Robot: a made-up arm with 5 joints. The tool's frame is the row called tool.
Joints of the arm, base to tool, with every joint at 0 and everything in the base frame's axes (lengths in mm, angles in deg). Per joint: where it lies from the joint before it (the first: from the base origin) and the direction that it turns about. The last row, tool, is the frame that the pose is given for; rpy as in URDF.
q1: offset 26 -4 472 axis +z
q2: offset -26 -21 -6 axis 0 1 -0.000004
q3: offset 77 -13 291 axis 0 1 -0.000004
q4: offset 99 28 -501 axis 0 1 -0.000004
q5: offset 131 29 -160 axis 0 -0.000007 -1
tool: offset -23 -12 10 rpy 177.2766 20.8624 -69.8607
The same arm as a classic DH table. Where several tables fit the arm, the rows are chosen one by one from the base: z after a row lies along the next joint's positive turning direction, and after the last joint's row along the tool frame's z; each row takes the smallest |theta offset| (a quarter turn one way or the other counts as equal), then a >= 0, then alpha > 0; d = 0 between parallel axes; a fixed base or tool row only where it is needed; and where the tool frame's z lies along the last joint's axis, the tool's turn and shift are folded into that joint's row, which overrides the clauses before.
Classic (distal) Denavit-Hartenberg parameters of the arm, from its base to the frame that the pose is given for. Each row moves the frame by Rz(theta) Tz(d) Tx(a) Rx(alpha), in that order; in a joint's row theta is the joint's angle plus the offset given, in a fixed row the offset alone. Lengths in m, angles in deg.
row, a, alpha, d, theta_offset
base (fixed), 0.0263, 0.00, 0.0000, -8.75
q1, -0.0260, -90.00, 0.4660, 8.75
q2, 0.3010, 0.00, 0.0000, -75.18
q3, -0.5107, 0.00, 0.0000, -26.00
q4, -0.1310, 90.00, 0.0230, -78.82
q5, 0.0259, -21.03, 0.1498, -27.75
tool (fixed), 0.0000, 0.00, 0.0002, -82.89

